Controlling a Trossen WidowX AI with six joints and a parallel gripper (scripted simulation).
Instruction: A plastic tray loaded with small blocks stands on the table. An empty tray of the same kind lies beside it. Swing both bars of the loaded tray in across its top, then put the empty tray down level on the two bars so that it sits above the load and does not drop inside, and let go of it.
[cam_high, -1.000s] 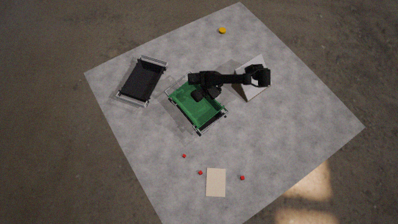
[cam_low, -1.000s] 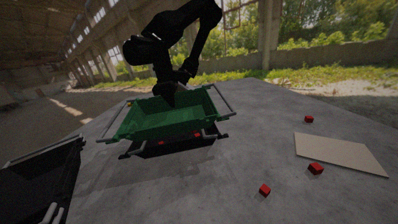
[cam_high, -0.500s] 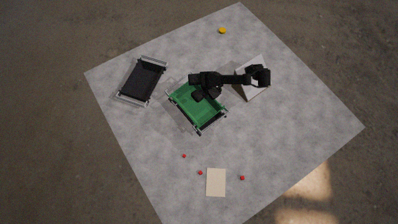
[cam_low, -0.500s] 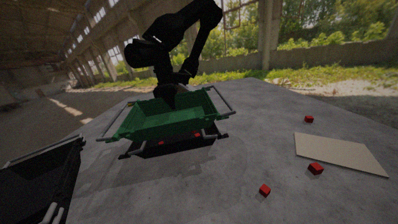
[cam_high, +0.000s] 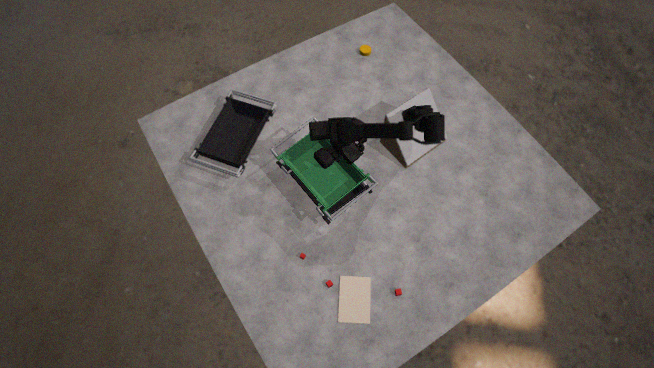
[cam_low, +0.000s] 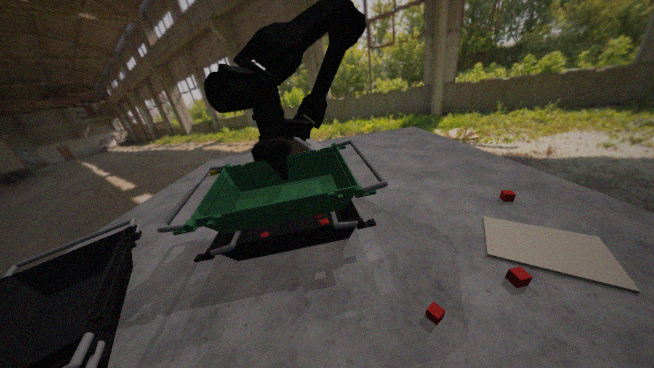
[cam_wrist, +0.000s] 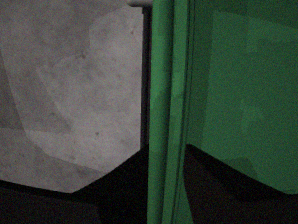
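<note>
Now: gripper tip 7 cm short of the green tray, 2 cm below it and 1 cm to the right of it. From my gripper tip the other things lie so: yellow disc 45 cm to the right, 43 cm behind, 8 cm below; then beige card 41 cm to the left, 21 cm ahead, 9 cm below.
</note>
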